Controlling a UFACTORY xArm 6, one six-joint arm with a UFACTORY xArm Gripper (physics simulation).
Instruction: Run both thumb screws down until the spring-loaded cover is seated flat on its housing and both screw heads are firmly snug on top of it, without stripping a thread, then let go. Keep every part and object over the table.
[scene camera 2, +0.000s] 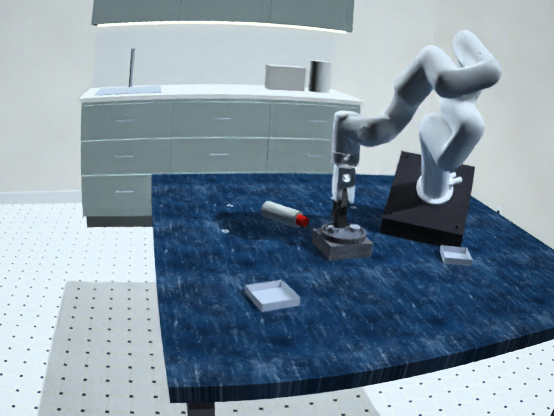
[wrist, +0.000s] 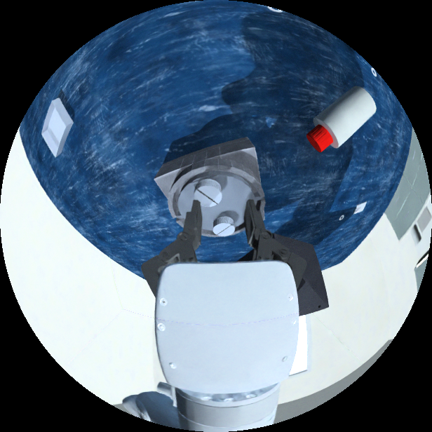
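Pixels of known places: gripper, between the fingertips: (scene camera 2: 338, 223); arm's base, origin of its link: (scene camera 2: 434, 188).
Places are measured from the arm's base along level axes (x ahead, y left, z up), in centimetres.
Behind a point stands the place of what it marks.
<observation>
A dark square housing (scene camera 2: 345, 251) {z -12.2, x 31.4, y 23.8 cm} (wrist: 210, 156) stands on the table and holds a round grey cover (wrist: 241, 192). Two silver thumb screws with slotted heads stand in the cover: one screw (scene camera 2: 330, 228) {z -7.9, x 35.4, y 19.2 cm} (wrist: 207, 194) on the side away from the robot base, the other screw (scene camera 2: 354, 227) {z -8.0, x 28.5, y 17.1 cm} (wrist: 224, 228) nearer the base. The heads stand up from the cover; whether the cover is flat is unclear. My gripper (scene camera 2: 340, 224) {z -7.4, x 33.1, y 16.5 cm} (wrist: 223, 208) is partly open and empty, pointing down low over the cover. In the wrist view the nearer screw shows between its fingers, and the left fingertip overlaps the farther screw's edge.
A white cylinder (scene camera 2: 281, 213) {z -10.9, x 47.7, y 1.5 cm} (wrist: 348, 117) with a red end (scene camera 2: 302, 220) {z -11.3, x 41.7, y 5.2 cm} (wrist: 320, 138) lies behind and left of the housing. A white tray (scene camera 2: 281, 303) {z -13.2, x 48.5, y 51.2 cm} (wrist: 47, 120) stands at the front, a smaller tray (scene camera 2: 457, 261) {z -13.5, x -2.0, y 25.5 cm} at the right. The black base plate (scene camera 2: 405, 192) {z -2.5, x 9.7, y -1.3 cm} stands right of the housing.
</observation>
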